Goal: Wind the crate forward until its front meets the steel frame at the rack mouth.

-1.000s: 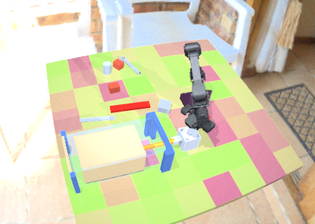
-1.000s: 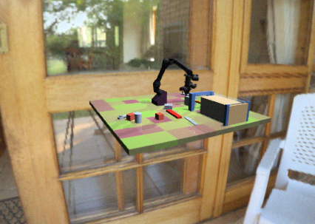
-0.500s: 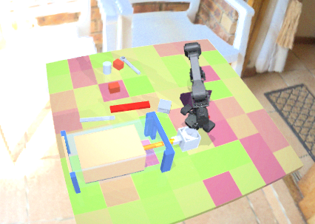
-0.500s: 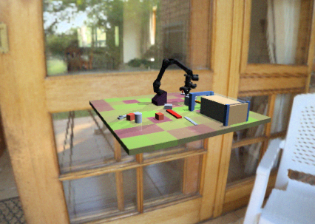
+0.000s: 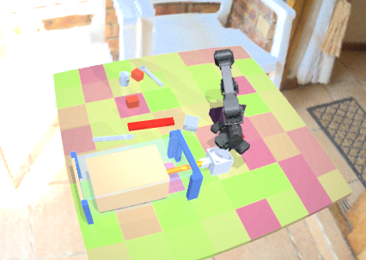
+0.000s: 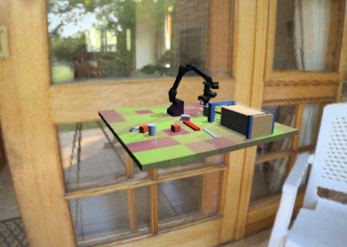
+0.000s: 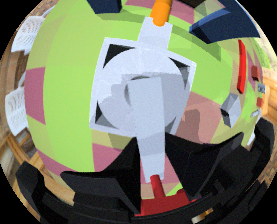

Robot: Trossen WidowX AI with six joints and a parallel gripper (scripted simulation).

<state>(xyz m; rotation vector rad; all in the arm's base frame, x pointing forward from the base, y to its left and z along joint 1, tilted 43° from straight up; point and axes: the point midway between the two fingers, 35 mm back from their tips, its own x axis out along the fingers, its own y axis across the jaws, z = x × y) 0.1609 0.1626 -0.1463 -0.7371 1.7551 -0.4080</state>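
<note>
Now: the winch handle 2 cm above my gripper tip and 1 cm behind it. From my gripper tip the other things lie so: grey block: 26 cm to the right, 7 cm below, 4 cm ahead; grey winch: 6 cm below, 3 cm ahead, 1 cm to the left; red grip: 5 cm behind, 5 cm above, 2 cm to the right.
</note>
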